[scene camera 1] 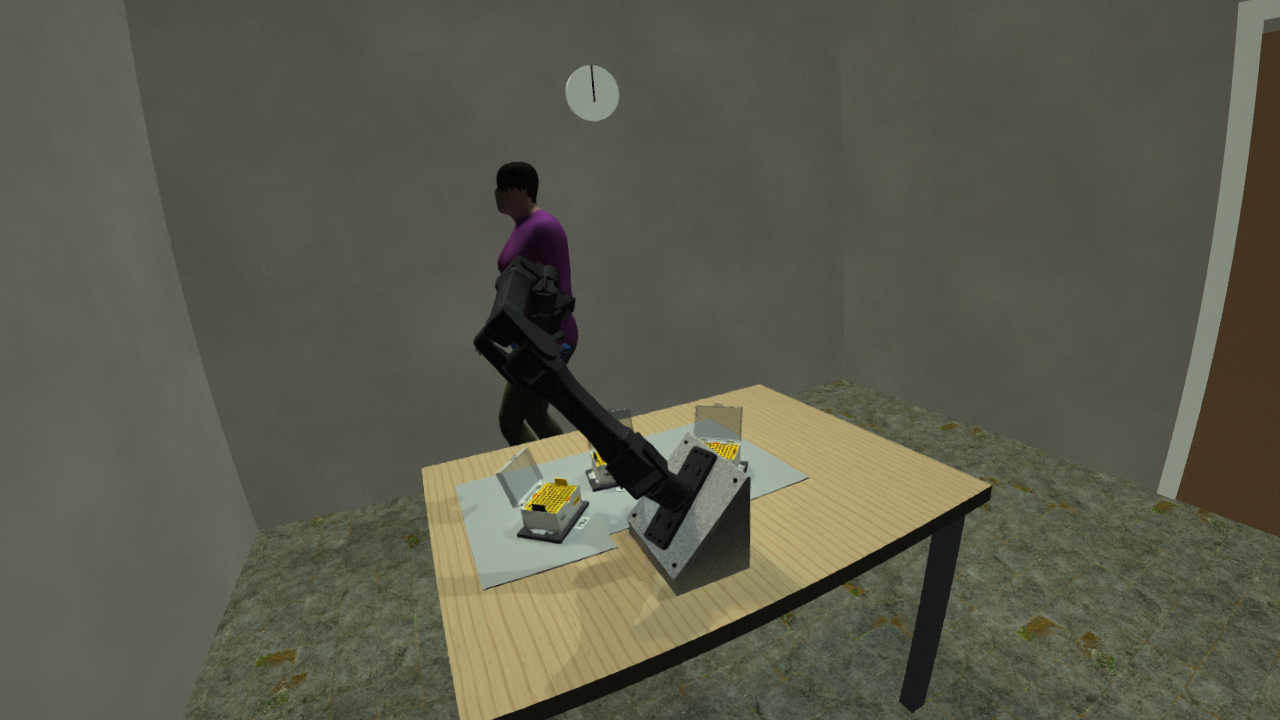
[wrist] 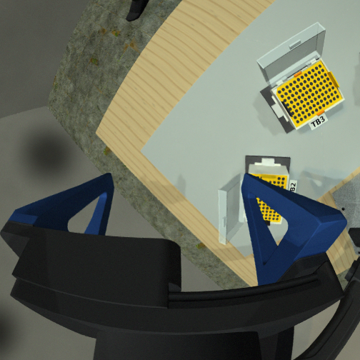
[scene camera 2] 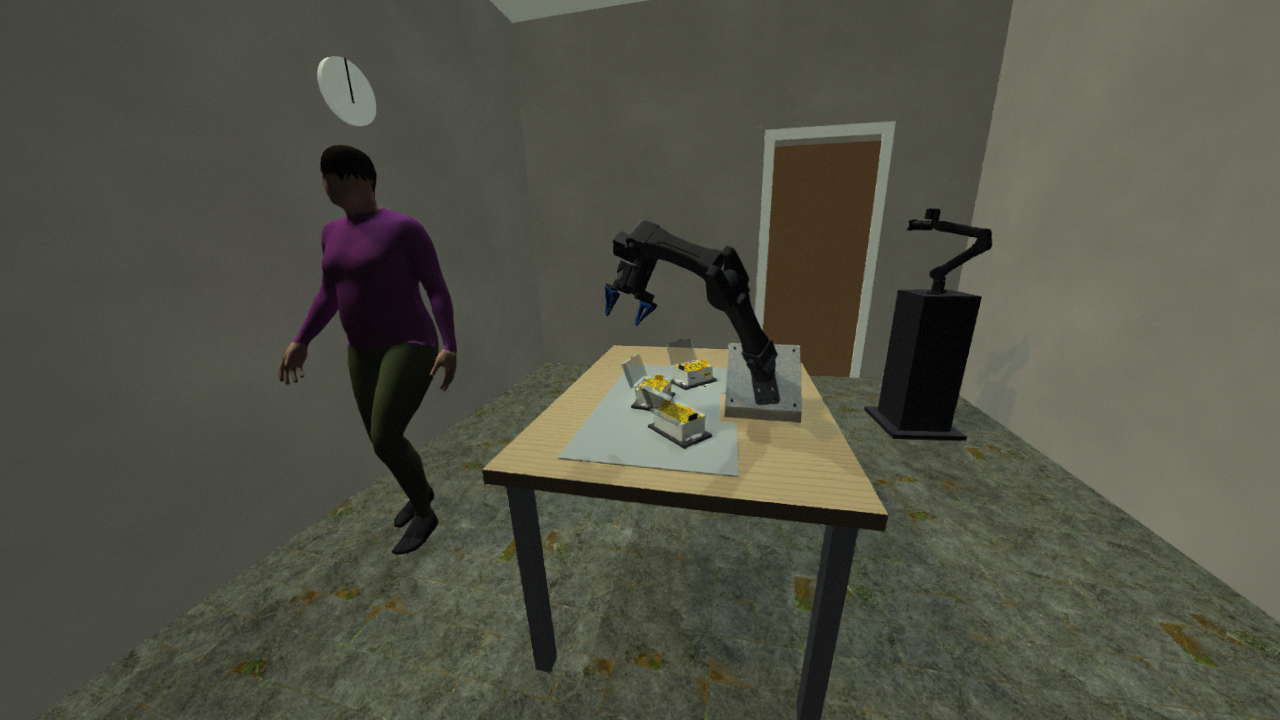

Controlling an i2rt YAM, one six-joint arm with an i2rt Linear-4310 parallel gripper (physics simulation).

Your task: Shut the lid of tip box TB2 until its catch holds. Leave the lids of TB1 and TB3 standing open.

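Where they show: gripper, between the fingertips: (scene camera 2: 621, 320); arm's base, origin of its link: (scene camera 1: 682, 497) (scene camera 2: 762, 374).
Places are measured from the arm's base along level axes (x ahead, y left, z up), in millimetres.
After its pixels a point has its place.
Tip box TB2 (scene camera 1: 547, 521) @[x 199, y 207, z -79 mm] (scene camera 2: 677, 428) @[x 255, y 235, z -76 mm] (wrist: 277, 179), white with a yellow rack, stands on a dark base. Its clear lid (scene camera 1: 519, 476) @[x 308, y 222, z -16 mm] (scene camera 2: 657, 397) @[x 307, y 243, z 16 mm] (wrist: 230, 210) stands open. TB3 (scene camera 1: 599, 458) (scene camera 2: 651, 392) (wrist: 307, 95) is the middle box, partly behind the arm in scene camera 1; its lid (scene camera 2: 633, 368) @[x 415, y -62, z -10 mm] (wrist: 295, 50) is open. TB1 (scene camera 1: 720, 450) (scene camera 2: 693, 374) has its lid (scene camera 1: 718, 420) @[x 262, y -292, z -10 mm] (scene camera 2: 680, 350) @[x 262, y -291, z -10 mm] open; it does not show in the wrist view. My gripper (scene camera 2: 623, 318) @[x 417, y 117, z 192 mm] (wrist: 177, 180) is open and empty, high above the boxes; its right finger partly covers TB2 in the wrist view.
The boxes stand on a grey mat (scene camera 1: 501, 564) @[x 164, y 325, z -117 mm] (scene camera 2: 608, 452) @[x 431, y 303, z -117 mm] (wrist: 200, 120) on the wooden table (scene camera 1: 859, 501) @[x -106, y -398, z -120 mm] (scene camera 2: 554, 429) @[x 618, y 185, z -120 mm] (wrist: 150, 75). The arm's sloped metal mount (scene camera 1: 720, 546) @[x -114, y -1, z -46 mm] (scene camera 2: 778, 413) @[x -39, y 80, z -95 mm] is beside the mat. A person (scene camera 1: 541, 241) (scene camera 2: 380, 277) is beyond the table's far edge.
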